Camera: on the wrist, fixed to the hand. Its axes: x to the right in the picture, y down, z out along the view.
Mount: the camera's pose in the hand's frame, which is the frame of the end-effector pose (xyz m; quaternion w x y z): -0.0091 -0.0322 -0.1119 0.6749 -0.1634 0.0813 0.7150
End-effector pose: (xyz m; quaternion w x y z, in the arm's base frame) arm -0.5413 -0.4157 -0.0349 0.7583 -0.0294 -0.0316 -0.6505
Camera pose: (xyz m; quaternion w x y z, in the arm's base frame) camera -0.5734 -0.4212 -0.1471 0.9746 -0.1135 0.1676 0.0956
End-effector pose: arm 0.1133 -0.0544 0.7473 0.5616 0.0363 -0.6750 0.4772
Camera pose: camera 0.2164 0.0004 0.7499 0.0986 -0.5887 -0.5138 0.6162
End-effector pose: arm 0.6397 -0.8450 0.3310 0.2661 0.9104 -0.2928 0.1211
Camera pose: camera 0.6444 -0.7565 0.4070 0.2656 0.3517 -0.8467 0.2982
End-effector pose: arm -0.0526 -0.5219 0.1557 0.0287 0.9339 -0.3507 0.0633
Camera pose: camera -0.0492 -0.4808 0.2650 0.1552 0.3697 -0.9124 0.0819
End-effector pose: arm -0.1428 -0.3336 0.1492 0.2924 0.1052 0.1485 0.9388
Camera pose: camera -0.1506 -0.3379 0.0327 0.4688 -0.0531 0.1046 -0.8755
